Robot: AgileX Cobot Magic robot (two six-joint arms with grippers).
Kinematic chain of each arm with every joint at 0, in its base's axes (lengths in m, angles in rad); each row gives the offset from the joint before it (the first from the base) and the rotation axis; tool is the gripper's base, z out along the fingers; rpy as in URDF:
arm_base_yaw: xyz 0 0 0.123 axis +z
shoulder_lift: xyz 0 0 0 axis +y
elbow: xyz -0.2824 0 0.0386 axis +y
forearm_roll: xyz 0.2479 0 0.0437 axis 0.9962 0 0.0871
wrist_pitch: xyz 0 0 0 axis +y
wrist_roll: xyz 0.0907 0 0.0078 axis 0.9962 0 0.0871
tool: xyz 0 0 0 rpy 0 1.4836 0
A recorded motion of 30 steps. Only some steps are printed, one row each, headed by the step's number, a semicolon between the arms.
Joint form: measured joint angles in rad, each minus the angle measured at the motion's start. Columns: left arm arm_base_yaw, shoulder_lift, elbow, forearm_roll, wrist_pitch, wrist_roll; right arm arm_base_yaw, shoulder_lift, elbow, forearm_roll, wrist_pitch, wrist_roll.
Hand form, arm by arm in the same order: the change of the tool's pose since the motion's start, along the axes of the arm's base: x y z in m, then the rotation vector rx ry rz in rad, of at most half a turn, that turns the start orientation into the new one. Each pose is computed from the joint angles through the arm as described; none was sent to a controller.
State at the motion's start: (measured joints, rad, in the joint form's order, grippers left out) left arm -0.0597 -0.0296 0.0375 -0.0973 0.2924 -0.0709; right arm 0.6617 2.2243 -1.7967 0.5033 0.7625 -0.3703
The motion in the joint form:
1: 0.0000 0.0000 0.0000 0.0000 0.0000 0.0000; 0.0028 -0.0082 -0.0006 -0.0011 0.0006 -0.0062
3: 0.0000 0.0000 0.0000 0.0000 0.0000 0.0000; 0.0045 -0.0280 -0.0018 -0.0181 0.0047 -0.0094
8: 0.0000 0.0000 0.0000 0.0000 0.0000 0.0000; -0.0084 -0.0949 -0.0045 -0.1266 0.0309 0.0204
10: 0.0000 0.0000 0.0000 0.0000 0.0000 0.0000; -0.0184 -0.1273 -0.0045 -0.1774 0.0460 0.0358
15: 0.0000 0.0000 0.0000 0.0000 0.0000 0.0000; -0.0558 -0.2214 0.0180 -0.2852 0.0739 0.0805
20: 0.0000 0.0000 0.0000 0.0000 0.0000 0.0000; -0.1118 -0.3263 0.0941 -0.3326 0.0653 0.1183
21: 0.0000 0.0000 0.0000 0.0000 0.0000 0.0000; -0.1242 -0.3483 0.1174 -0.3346 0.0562 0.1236
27: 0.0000 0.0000 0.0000 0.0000 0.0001 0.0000; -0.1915 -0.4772 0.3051 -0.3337 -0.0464 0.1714
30: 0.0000 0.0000 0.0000 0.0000 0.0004 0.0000; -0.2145 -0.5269 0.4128 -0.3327 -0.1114 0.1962
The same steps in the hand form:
1: 0.0000 0.0000 0.0000 0.0000 0.0000 0.0000; -0.0013 0.0007 0.0041 0.0033 -0.0106 0.0085
3: 0.0000 0.0000 0.0000 0.0000 0.0000 0.0000; -0.0027 -0.0004 0.0135 0.0012 -0.0356 0.0200
8: 0.0000 0.0000 0.0000 0.0000 0.0000 0.0000; -0.0020 -0.0149 0.0428 -0.0451 -0.1172 0.0239
10: 0.0000 0.0000 0.0000 0.0000 0.0000 0.0000; -0.0013 -0.0238 0.0565 -0.0692 -0.1526 0.0184
15: 0.0000 0.0000 0.0000 0.0000 0.0000 0.0000; -0.0011 -0.0530 0.0903 -0.1177 -0.2266 -0.0286
20: 0.0000 0.0000 0.0000 0.0000 0.0000 0.0000; -0.0044 -0.0888 0.1136 -0.1303 -0.2622 -0.1124
21: 0.0000 0.0000 0.0000 0.0000 0.0000 0.0000; -0.0058 -0.0961 0.1164 -0.1279 -0.2662 -0.1311
27: 0.0000 0.0000 0.0000 0.0000 0.0001 0.0000; -0.0190 -0.1363 0.1175 -0.1009 -0.2741 -0.2587
30: 0.0000 0.0000 0.0000 0.0000 0.0004 0.0000; -0.0277 -0.1514 0.1073 -0.0942 -0.2664 -0.3130

